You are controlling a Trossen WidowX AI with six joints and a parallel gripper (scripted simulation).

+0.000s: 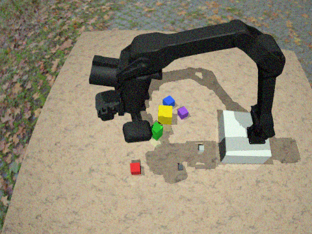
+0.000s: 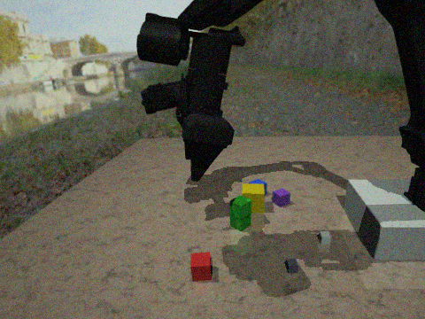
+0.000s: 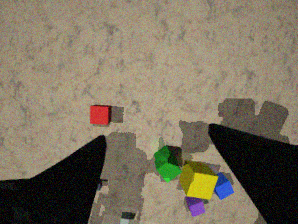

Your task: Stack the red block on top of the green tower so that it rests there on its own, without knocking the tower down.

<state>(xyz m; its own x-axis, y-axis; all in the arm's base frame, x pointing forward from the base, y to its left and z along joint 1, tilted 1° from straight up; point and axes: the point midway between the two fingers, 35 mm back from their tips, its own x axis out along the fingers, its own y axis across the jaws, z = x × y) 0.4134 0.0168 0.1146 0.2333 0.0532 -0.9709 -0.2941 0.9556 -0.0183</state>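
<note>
My gripper tip is now 130 mm above the red block, 80 mm to the right of it and 20 mm past it. Round my gripper tip: small grey cube: 160 mm behind, 140 mm below, 70 mm to the left; then yellow block: 120 mm to the right, 120 mm below, 110 mm behind; then blue block: 180 mm to the right, 130 mm below, 120 mm behind.
</note>
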